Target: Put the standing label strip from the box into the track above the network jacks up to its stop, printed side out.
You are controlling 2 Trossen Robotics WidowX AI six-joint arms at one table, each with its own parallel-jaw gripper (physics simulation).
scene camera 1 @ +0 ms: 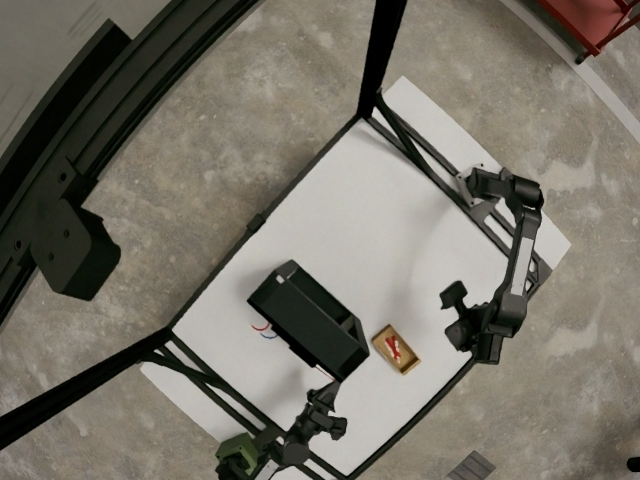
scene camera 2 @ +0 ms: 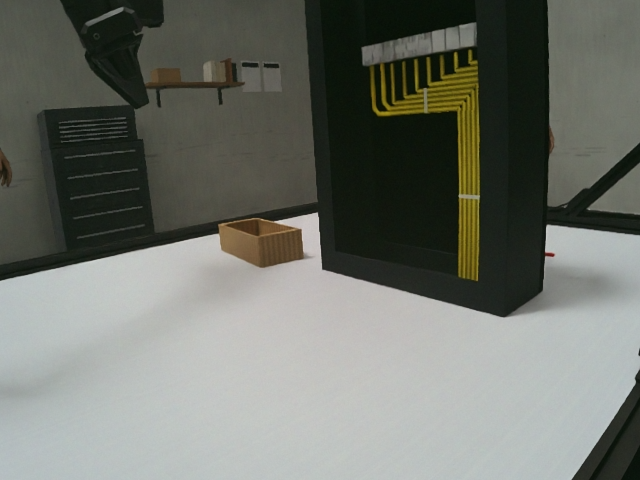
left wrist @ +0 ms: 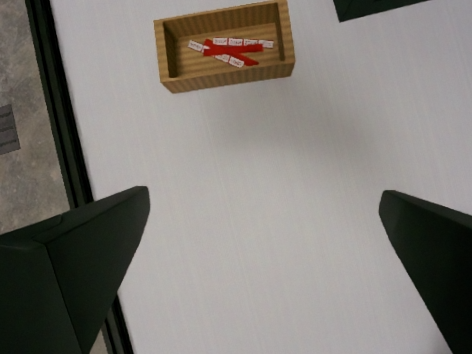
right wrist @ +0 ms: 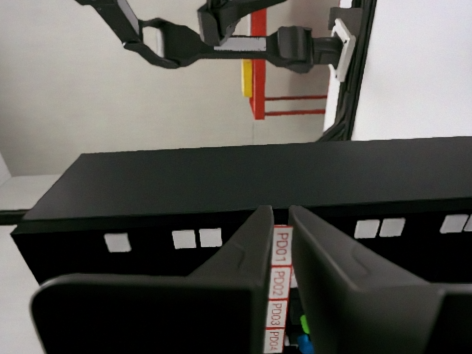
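Where they show: left gripper, fingertip midpoint: [scene camera 1: 450, 323] [scene camera 2: 142, 106] [left wrist: 264, 199]; right gripper, fingertip midpoint: [right wrist: 279, 216]; left arm's base, origin of the base link: [scene camera 1: 477, 184] [right wrist: 336, 50]; right arm's base, origin of the base link: [scene camera 1: 236, 462].
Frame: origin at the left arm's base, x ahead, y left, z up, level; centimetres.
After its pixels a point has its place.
The label strip [right wrist: 280, 282] {x 58.7, y 22.2, z 24.2 cm} [scene camera 1: 325, 372] {x 59.1, y 20.9, z 24.2 cm} is between the fingers of my right gripper [right wrist: 279, 216] {x 56.8, y 23.8, z 24.1 cm} [scene camera 1: 337, 383] {x 56.8, y 23.8, z 24.1 cm}, which is shut on it beside one end of the black cabinet [scene camera 1: 305, 320] {x 55.5, y 6.0, z 36.5 cm} [scene camera 2: 523, 155] {x 58.8, y -4.6, z 10.9 cm} [right wrist: 240, 175] {x 51.5, y 19.8, z 25.2 cm}. Its printed face, PD01 to PD04, shows in the right wrist view; the fingers hide part of it. The track and its stop cannot be made out. My left gripper [left wrist: 264, 199] {x 27.8, y 25.7, z 18.8 cm} is open and empty, above the table to one side of the wooden box [scene camera 1: 412, 367] {x 40.4, y 37.5, z 0.7 cm} [scene camera 2: 242, 248] {x 39.3, y 28.6, z -1.7 cm} [left wrist: 227, 81] {x 38.8, y 30.4, z -2.1 cm}. Red and white labelled strips [left wrist: 232, 49] {x 42.9, y 30.4, z -2.9 cm} lie crossed in the box.
White squares [right wrist: 117, 242] {x 55.9, y 20.6, z 31.4 cm} line the cabinet's dark face. A green piece [right wrist: 305, 324] {x 59.6, y 18.9, z 22.8 cm} and a blue piece [right wrist: 305, 344] {x 60.1, y 17.2, z 22.6 cm} show behind the right fingers. Red and blue wires [scene camera 1: 261, 327] {x 73.5, y 8.2, z -3.1 cm} stick out beside the cabinet. Yellow cables [scene camera 2: 467, 196] {x 59.7, y 4.5, z 6.2 cm} run down inside its open side.
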